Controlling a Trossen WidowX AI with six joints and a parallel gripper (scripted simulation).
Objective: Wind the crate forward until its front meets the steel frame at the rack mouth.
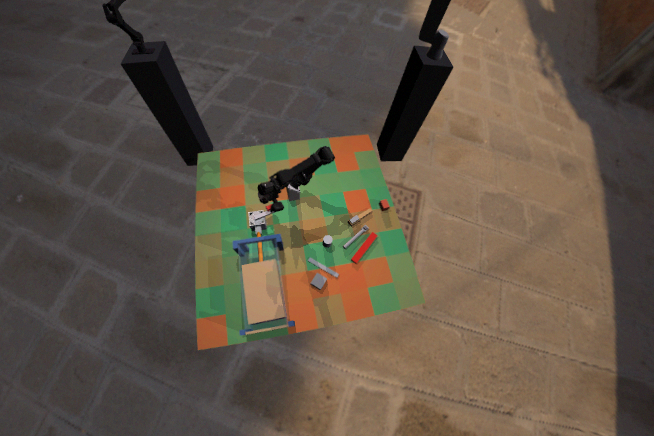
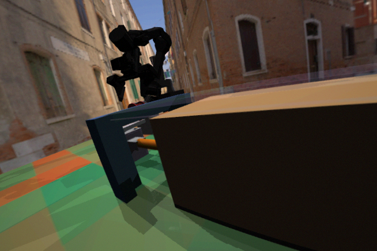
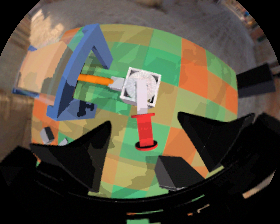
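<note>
My gripper tip is now 5 cm above the red knob, 2 cm to the right of it and 1 cm past it. From my gripper tip the other things lie so: grey winch: 15 cm below, 9 cm to the right, 1 cm ahead; grey winch handle: 8 cm below, 2 cm to the right; round puck: 34 cm to the left, 18 cm ahead, 15 cm below.
</note>
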